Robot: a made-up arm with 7 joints.
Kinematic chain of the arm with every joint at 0, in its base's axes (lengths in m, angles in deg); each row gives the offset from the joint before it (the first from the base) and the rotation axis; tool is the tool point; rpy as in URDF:
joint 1: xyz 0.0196 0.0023 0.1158 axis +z
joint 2: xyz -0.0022 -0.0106 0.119 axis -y
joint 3: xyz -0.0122 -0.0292 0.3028 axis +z
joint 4: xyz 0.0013 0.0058 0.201 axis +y
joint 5: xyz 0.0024 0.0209 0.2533 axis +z
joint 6: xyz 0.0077 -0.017 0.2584 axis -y
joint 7: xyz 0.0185 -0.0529 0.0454 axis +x
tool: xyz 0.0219 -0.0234 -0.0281 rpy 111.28 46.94 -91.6
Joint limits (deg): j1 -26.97..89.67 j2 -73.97..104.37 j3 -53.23..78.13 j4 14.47..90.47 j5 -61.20..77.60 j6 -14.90..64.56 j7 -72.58..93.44
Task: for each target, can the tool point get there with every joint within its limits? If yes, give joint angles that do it. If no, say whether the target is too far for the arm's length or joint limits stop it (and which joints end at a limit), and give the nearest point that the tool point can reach.
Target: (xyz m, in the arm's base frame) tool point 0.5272 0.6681 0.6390
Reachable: yes | joints 74.73 -35.80 -25.21 61.72 -22.20 40.75 -19.68
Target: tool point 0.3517 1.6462 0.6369
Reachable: no: too far | nearest point 0.2292 1.0398 0.5057 | short by 0.632 m
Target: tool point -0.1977 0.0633 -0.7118
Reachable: no: joint limits stop it (at a limit: joint 1, joint 2, joint 4, joint 7) | nearest point -0.0899 0.5206 -0.1810 | short by 0.709 m
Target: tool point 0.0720 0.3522 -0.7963
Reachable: no: joint limits stop it (at a limit: joint 2, joint 4, joint 5, joint 7) | nearest point 0.0984 0.5285 -0.2060 | short by 0.617 m
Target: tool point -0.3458 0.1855 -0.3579
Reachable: no: joint limits stop it (at a limit: joint 1, joint 2, joint 4, joint 7) | nearest point -0.2434 0.4937 -0.1062 | short by 0.411 m
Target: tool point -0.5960 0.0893 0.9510
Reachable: yes | joints -2.00 65.75 20.39 48.65 -10.77 52.65 42.50
